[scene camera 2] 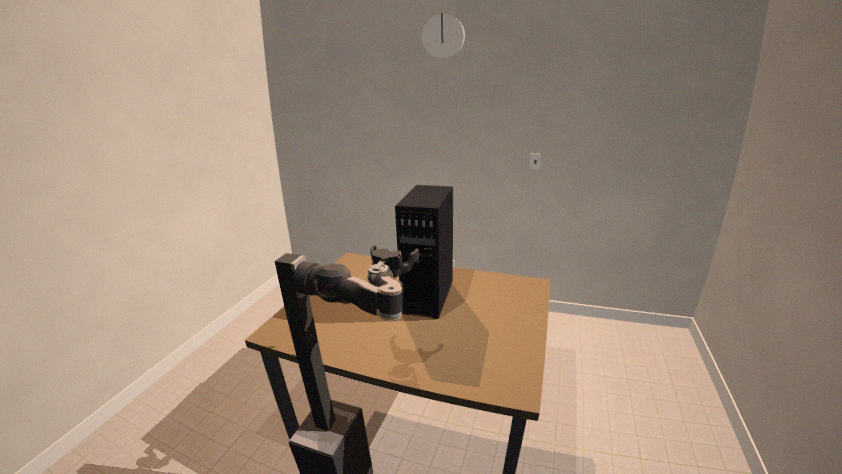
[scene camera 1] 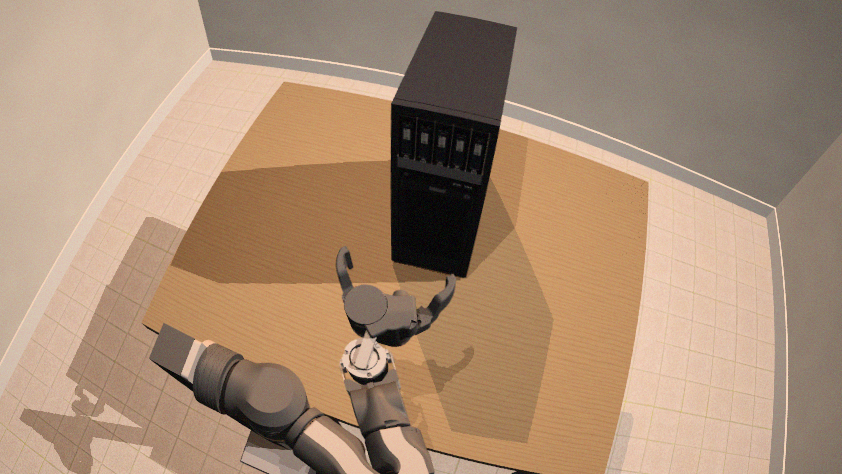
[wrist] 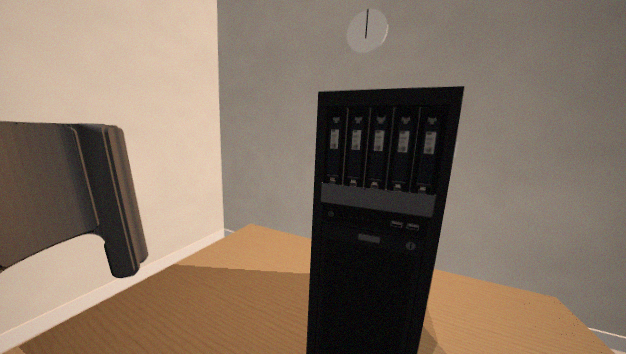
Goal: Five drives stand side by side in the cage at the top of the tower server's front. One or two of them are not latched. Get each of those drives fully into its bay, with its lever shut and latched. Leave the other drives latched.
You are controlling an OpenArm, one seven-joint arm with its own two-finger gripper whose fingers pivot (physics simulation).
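The black tower server (scene camera 1: 450, 64) (scene camera 2: 446, 253) (wrist: 367, 295) stands upright with its front towards the arm. Five dark drives with pale labels stand side by side in its top cage: the leftmost drive (wrist: 333, 160), second (wrist: 355, 162), middle (wrist: 378, 165), fourth (wrist: 401, 167) and rightmost (wrist: 426, 167). Their fronts look nearly even, and no lever plainly swings out. The latches are too dark and small to judge. My gripper (scene camera 1: 398, 266) (scene camera 2: 394, 252) is open and empty, in front of the server and below the cage, apart from the drives. One finger (wrist: 122, 200) shows at the left of the wrist view.
The server stands on a wooden table (scene camera 1: 589, 264) (scene camera 2: 506, 300) (wrist: 240, 310). A grey strip (wrist: 377, 200) runs below the cage, with ports and a round lock under it. The arm's post (scene camera 2: 306, 347) rises at the table's front left. Walls stand behind and at the sides.
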